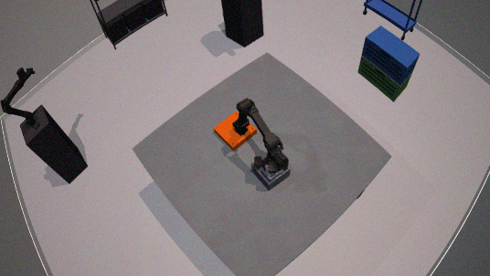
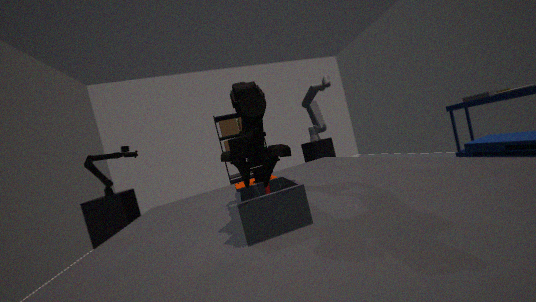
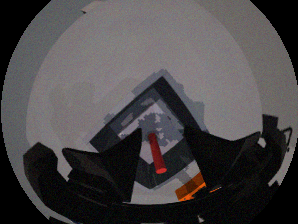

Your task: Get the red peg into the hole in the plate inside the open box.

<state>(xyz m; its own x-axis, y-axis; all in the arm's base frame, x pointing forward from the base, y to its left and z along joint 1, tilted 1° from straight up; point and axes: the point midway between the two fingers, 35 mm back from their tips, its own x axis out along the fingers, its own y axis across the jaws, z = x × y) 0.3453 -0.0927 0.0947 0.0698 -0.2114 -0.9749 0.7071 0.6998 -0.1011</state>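
Now: the red peg 30 mm to the left of my gripper tip, 30 mm below it and 20 mm behind it. Round my gripper tip: pale plate 60 mm below, 30 mm to the left, 20 mm behind; grey box 80 mm below, 30 mm to the left, 20 mm behind.
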